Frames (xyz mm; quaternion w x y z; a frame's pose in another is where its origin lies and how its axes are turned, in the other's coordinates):
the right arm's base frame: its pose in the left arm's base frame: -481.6 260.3 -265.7 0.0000 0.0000 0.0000 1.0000
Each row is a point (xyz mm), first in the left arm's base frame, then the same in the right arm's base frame.
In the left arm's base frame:
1: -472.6 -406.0 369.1
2: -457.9 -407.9 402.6
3: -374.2 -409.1 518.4
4: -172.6 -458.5 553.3
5: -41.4 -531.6 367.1
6: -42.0 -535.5 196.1
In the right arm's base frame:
1: -9.0 666.3 634.8
2: -23.7 668.2 668.3
3: -107.4 669.4 784.1
4: -309.0 718.8 819.0
5: -440.2 791.9 632.8
6: -439.6 795.8 461.8

